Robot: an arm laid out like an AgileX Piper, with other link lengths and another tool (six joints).
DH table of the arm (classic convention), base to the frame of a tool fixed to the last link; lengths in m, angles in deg. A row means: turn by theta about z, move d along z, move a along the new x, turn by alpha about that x. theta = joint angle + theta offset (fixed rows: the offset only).
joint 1: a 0; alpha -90; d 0.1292; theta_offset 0
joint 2: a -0.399; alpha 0; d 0; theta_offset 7.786
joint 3: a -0.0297; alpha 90; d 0; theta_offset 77.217
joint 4: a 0; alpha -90; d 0.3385; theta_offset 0
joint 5: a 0; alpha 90; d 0; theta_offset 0
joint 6: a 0.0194; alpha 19.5; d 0.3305; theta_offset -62
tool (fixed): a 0; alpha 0; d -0.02; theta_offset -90
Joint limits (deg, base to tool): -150..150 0..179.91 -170..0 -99.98..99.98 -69.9..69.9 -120..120
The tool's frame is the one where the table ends.
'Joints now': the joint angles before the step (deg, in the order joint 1, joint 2, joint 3, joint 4, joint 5, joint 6). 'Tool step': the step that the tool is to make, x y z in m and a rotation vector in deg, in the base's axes. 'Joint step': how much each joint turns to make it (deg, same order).
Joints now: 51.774, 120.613, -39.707, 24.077, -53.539, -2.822
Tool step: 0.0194, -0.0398, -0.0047, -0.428, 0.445, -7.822
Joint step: -1.007, 0.297, 0.004, 7.753, -0.458, -1.893
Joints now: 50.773, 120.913, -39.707, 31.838, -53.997, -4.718
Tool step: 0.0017, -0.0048, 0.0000, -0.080, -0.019, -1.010
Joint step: 0.002, -0.006, -0.002, 1.177, -0.114, -0.357
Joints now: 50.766, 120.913, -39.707, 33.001, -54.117, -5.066
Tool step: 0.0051, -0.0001, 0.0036, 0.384, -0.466, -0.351
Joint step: -0.360, 0.009, -0.466, -0.023, -0.174, -0.023
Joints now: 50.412, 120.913, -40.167, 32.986, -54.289, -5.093
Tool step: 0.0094, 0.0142, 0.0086, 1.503, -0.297, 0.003
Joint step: 0.008, 0.051, -2.469, 0.197, 1.280, 0.003
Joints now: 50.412, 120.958, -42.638, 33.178, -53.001, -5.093
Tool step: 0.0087, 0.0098, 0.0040, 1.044, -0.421, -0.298
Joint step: 0.002, 0.660, -2.081, 0.384, 0.421, 0.007
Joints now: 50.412, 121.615, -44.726, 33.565, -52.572, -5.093
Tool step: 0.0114, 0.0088, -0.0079, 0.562, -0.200, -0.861
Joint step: 0.002, 2.381, -2.819, 0.880, -0.145, 0.005
